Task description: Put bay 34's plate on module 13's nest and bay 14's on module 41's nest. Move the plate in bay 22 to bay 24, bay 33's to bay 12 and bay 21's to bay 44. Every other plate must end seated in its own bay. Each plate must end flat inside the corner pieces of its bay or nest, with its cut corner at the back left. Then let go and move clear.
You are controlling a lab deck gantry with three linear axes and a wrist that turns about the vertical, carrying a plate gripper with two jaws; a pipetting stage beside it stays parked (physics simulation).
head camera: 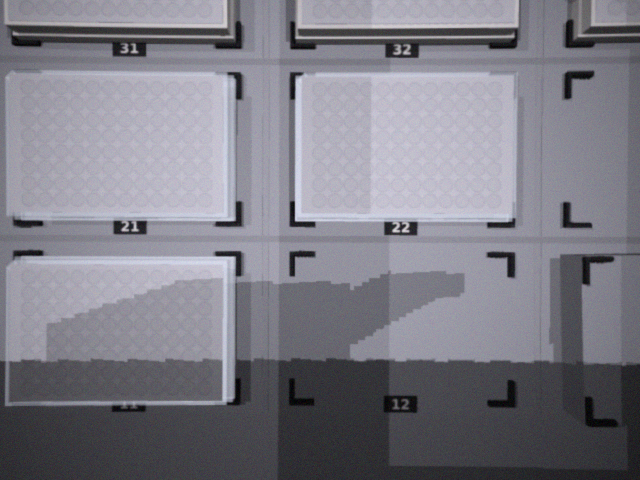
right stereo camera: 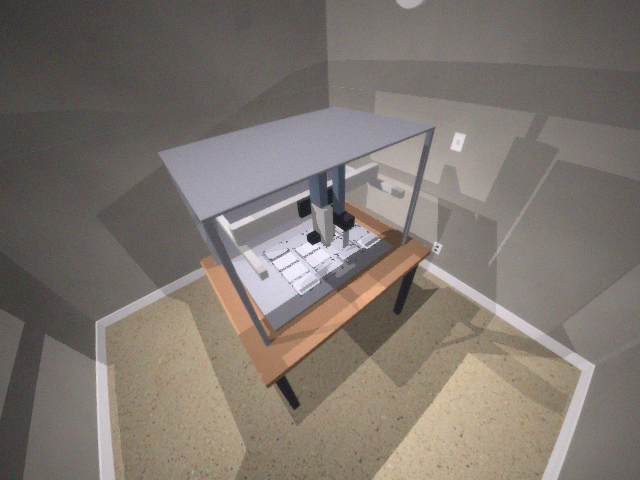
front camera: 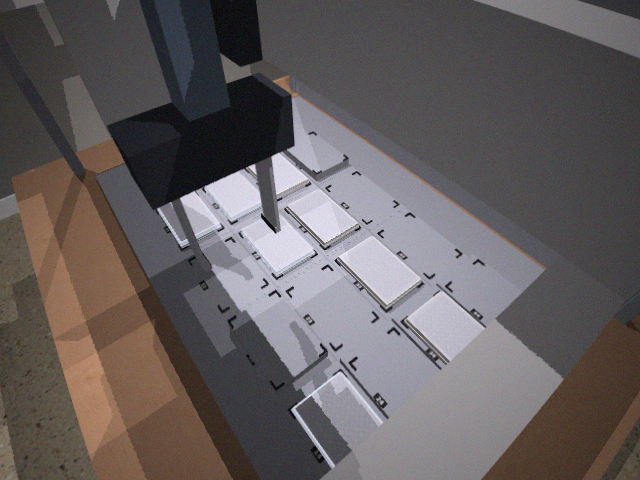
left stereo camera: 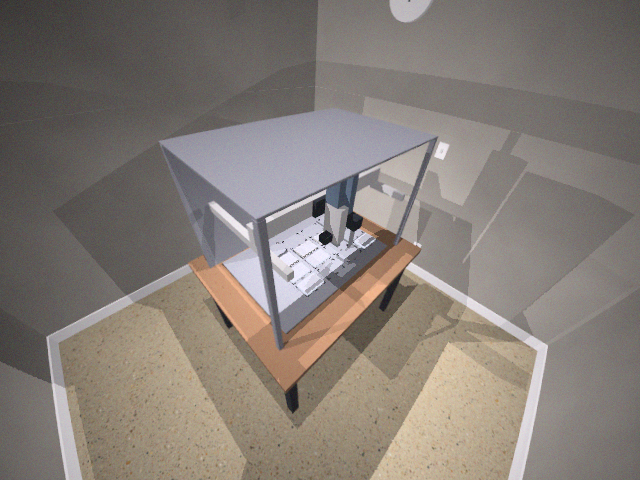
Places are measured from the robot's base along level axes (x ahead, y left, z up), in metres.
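Where they show: gripper, fingertip midpoint: (right stereo camera: 338, 241) (front camera: 238, 242) (left stereo camera: 342, 241); robot's base, link origin: (head camera: 21, 399) (right stereo camera: 301, 295) (front camera: 157, 210) (left stereo camera: 307, 296).
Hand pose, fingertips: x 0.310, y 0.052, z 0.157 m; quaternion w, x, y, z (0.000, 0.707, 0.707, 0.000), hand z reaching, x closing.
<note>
Things, the pixels of their top centre, and the offset from my fingertips. "spot": a spot on its surface instead.
- bay 22, surface spot: (head camera: 405, 149) spot: dx -0.082, dy +0.096, dz -0.143 m
- bay 21, surface spot: (head camera: 118, 144) (front camera: 234, 192) spot: dx -0.245, dy +0.098, dz -0.143 m
- bay 33, surface spot: (head camera: 617, 11) spot: dx +0.034, dy +0.172, dz -0.143 m
- bay 34, surface spot: (front camera: 444, 325) spot: dx +0.229, dy +0.201, dz -0.128 m
- bay 14, surface spot: (front camera: 343, 413) spot: dx +0.231, dy -0.001, dz -0.128 m
- Bay 12, surface spot: (head camera: 444, 330) (front camera: 233, 282) spot: dx -0.055, dy -0.010, dz -0.157 m
- bay 24, surface spot: (front camera: 395, 366) spot: dx +0.225, dy +0.103, dz -0.143 m
- Module 13, top centre: (front camera: 275, 335) (right stereo camera: 350, 252) (left stereo camera: 349, 252) dx +0.082, dy -0.009, dz -0.135 m
- module 41, top centre: (front camera: 314, 151) (left stereo camera: 273, 250) (right stereo camera: 276, 250) dx -0.246, dy +0.312, dz -0.135 m
- bay 11, surface spot: (head camera: 113, 310) spot: dx -0.248, dy +0.004, dz -0.143 m
- bay 31, surface spot: (head camera: 118, 10) spot: dx -0.244, dy +0.173, dz -0.143 m
- bay 32, surface spot: (head camera: 408, 9) (front camera: 309, 220) spot: dx -0.081, dy +0.174, dz -0.143 m
My gripper (front camera: 241, 246) is open and empty, its jaws apart above the deck around bays 12 and 22. The jaws do not show in the head view. White plates sit in bay 22 (front camera: 284, 253) (head camera: 405, 149), bay 21 (front camera: 232, 193) (head camera: 118, 144), bay 33 (front camera: 379, 271) (head camera: 617, 11), bay 34 (front camera: 444, 325) and bay 14 (front camera: 343, 413). Bay 12 (front camera: 227, 276) (head camera: 444, 330) and bay 24 (front camera: 395, 366) hold no plate. Module 13 (front camera: 289, 335) (head camera: 610, 310) and module 41 (front camera: 317, 153) have bare nests. The front view cuts off or hides parts of bays 14, 34 and 44.
Other plates sit in bay 11 (front camera: 188, 222) (head camera: 113, 310), bay 31 (front camera: 284, 175) (head camera: 118, 10) and bay 32 (front camera: 323, 217) (head camera: 408, 9). A grey pipetting stage (left stereo camera: 336, 224) (right stereo camera: 322, 224) stands beside the gripper. A pale beam crosses the front view's lower right.
</note>
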